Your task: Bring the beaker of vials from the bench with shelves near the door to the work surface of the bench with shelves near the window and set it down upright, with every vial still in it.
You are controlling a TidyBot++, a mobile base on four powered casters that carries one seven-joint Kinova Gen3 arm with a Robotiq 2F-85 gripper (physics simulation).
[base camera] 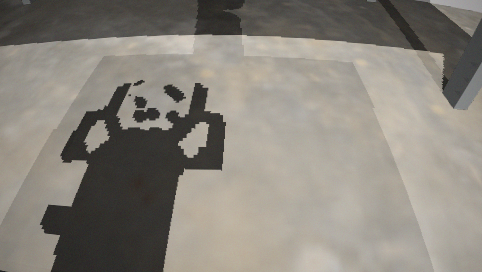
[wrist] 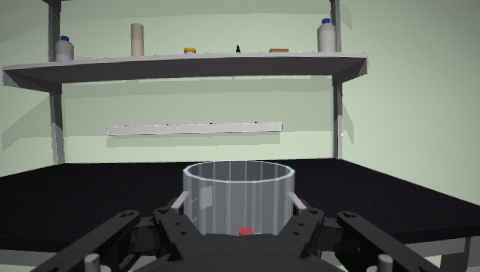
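Note:
The clear beaker (wrist: 239, 200) stands upright between the fingers of my gripper (wrist: 238, 204) in the wrist view. The gripper is shut on it, one finger on each side of its wall. A red vial cap (wrist: 246, 231) shows low inside the beaker; the other vials are hidden by the gripper body. A bench with a black work surface (wrist: 120, 187) spreads behind and around the beaker, seen from its front edge. The height of the beaker's bottom over it is hidden. Which bench this is I cannot tell.
A shelf (wrist: 200, 66) above the bench holds a bottle with a blue cap (wrist: 326, 39), another such bottle (wrist: 64, 51), a tall beige cylinder (wrist: 137, 40) and small items. A white bar (wrist: 195, 129) is on the wall. In the base view a grey leg (base camera: 464, 82) stands at the right.

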